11 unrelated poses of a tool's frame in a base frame.
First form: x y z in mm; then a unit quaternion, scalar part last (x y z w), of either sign.
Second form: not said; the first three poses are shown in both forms.
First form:
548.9 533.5 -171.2 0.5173 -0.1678 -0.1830 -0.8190
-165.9 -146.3 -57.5 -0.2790 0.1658 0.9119 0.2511
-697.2 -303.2 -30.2 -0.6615 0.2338 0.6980 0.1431
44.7 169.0 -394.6 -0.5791 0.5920 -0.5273 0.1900
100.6 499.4 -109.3 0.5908 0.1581 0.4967 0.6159
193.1 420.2 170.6 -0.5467 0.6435 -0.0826 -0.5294
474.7 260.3 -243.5 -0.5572 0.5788 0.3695 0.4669
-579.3 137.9 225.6 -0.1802 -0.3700 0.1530 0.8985
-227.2 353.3 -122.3 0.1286 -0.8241 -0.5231 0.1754
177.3 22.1 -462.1 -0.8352 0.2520 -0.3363 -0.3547
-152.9 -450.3 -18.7 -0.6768 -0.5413 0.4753 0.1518
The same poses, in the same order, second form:
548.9 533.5 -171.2 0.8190 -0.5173 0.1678 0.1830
-165.9 -146.3 -57.5 0.2511 -0.2790 0.1658 0.9119
-697.2 -303.2 -30.2 0.1431 -0.6615 0.2338 0.6980
44.7 169.0 -394.6 0.1900 -0.5791 0.5920 -0.5273
100.6 499.4 -109.3 0.6159 0.5908 0.1581 0.4967
193.1 420.2 170.6 0.5294 0.5467 -0.6435 0.0826
474.7 260.3 -243.5 0.4669 -0.5572 0.5788 0.3695
-579.3 137.9 225.6 0.8985 -0.1802 -0.3700 0.1530
-227.2 353.3 -122.3 0.1754 0.1286 -0.8241 -0.5231
177.3 22.1 -462.1 0.3547 0.8352 -0.2520 0.3363
-152.9 -450.3 -18.7 0.1518 -0.6768 -0.5413 0.4753

